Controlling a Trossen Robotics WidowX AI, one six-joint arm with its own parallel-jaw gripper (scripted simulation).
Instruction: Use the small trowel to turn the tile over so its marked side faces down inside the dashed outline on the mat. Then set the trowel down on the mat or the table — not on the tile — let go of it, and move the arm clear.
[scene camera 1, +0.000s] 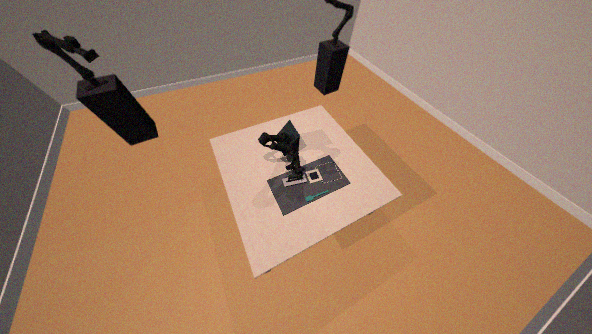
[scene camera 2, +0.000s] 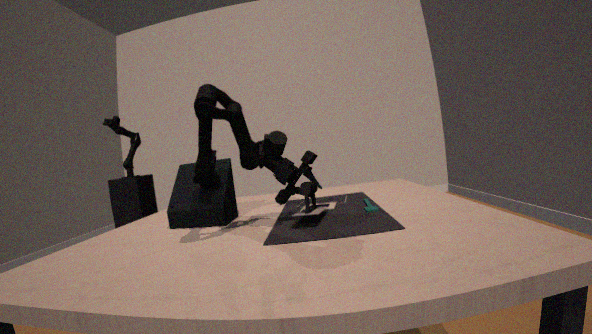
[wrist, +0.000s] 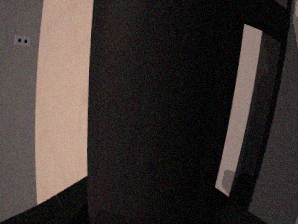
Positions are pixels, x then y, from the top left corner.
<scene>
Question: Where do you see a dark mat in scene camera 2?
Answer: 348, 218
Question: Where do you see a dark mat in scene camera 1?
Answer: At 289, 198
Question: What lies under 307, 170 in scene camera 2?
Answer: My gripper.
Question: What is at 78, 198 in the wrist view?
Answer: My gripper.
</scene>
